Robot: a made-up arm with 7 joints. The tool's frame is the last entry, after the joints.
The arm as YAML. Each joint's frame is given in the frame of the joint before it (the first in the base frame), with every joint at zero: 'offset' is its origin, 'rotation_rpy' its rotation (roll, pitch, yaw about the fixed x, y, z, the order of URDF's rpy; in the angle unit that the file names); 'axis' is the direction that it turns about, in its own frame. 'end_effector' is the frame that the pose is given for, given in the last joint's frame.
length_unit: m
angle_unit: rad
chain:
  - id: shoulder
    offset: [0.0, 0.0, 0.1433]
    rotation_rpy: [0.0, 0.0, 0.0]
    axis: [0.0, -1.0, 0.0]
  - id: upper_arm
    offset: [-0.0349, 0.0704, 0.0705]
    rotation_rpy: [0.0, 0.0, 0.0]
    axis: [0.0, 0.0, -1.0]
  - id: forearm
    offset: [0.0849, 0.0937, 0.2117]
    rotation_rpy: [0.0, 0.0, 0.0]
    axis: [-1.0, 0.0, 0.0]
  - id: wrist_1
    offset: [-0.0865, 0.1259, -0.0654]
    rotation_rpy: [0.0, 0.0, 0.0]
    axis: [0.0, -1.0, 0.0]
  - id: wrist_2
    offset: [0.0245, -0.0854, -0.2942]
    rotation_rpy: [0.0, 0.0, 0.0]
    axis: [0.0, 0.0, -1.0]
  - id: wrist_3
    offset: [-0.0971, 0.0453, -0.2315]
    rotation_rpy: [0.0, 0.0, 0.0]
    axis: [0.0, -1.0, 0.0]
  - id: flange
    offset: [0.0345, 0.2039, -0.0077]
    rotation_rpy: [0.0, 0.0, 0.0]
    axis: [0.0, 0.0, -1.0]
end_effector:
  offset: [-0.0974, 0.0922, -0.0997]
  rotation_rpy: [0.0, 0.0, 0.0]
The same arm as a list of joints. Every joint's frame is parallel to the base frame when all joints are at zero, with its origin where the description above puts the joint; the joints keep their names.
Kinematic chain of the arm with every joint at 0, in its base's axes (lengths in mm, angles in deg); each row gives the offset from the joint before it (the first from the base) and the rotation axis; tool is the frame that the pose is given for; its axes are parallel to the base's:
shoulder: xyz 0.0 0.0 143.3 axis -y
upper_arm: xyz -34.9 70.4 70.5 axis -z
forearm: xyz 84.9 93.7 211.7 axis -x
wrist_1: xyz -86.5 125.9 -65.4 axis -y
wrist_2: xyz 24.5 -85.4 -294.2 axis -z
wrist_3: xyz -97.1 45.3 -231.5 axis -y
flange: xyz 34.5 203.9 -7.7 axis -z
tool: xyz -97.4 92.2 -99.7

